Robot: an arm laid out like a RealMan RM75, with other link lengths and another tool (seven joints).
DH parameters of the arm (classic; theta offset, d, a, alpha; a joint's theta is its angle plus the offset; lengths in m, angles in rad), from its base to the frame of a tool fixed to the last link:
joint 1: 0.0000 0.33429 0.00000 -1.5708
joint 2: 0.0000 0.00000 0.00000 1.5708
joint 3: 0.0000 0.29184 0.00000 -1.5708
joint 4: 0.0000 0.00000 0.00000 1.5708
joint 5: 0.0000 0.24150 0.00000 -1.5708
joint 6: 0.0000 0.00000 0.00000 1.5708
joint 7: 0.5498 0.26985 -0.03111 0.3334
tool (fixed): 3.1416 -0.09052 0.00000 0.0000
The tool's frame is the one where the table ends.
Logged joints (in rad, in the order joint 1, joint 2, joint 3, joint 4, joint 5, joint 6, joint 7), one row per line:
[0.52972, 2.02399, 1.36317, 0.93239, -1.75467, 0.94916, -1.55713]
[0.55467, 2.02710, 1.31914, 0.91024, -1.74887, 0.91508, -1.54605]
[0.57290, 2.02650, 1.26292, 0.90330, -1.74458, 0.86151, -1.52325]
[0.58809, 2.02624, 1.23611, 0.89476, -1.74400, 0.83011, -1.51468]
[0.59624, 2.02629, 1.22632, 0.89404, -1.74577, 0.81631, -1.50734]
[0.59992, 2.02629, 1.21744, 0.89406, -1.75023, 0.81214, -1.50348]
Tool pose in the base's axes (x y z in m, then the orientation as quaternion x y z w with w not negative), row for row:
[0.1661, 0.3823, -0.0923, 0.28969, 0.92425, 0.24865, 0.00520]
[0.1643, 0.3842, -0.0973, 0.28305, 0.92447, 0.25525, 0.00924]
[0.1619, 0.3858, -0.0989, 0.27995, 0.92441, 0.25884, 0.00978]
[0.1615, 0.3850, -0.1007, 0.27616, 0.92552, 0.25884, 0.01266]
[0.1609, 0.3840, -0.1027, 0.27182, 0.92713, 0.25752, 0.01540]
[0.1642, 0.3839, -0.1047, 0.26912, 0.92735, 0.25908, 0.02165]
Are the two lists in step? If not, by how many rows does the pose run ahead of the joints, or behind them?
The pose runs 2 rows ahead of the joints: the pose in row i belongs to the joints in row i + 2.
